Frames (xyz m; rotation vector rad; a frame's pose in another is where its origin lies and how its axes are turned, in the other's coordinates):
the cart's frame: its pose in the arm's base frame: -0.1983 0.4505 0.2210 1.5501 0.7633 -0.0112
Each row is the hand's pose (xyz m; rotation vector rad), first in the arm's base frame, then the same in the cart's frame.
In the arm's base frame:
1: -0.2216 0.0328 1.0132 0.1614 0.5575 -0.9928
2: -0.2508 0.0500 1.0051 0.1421 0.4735 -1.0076
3: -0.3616 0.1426 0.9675 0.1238 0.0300 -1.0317
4: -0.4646 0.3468 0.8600 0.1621 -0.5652 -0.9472
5: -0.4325 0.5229 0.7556 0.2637 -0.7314 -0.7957
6: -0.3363 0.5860 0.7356 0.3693 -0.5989 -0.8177
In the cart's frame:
1: -0.5578 0.6596 0.2376 -0.8202 -0.9636 -1.0183
2: -0.5690 0.6400 0.2110 -0.8427 -1.0447 -0.9827
3: -0.5963 0.5618 0.0869 -0.8957 -1.4266 -0.7056
4: -0.5362 0.4332 -0.1221 -0.9047 -1.8386 -0.1896
5: -0.3855 0.3681 -0.2486 -0.8850 -1.8389 0.0905
6: -0.2736 0.3995 -0.2603 -0.7912 -1.7229 0.0116

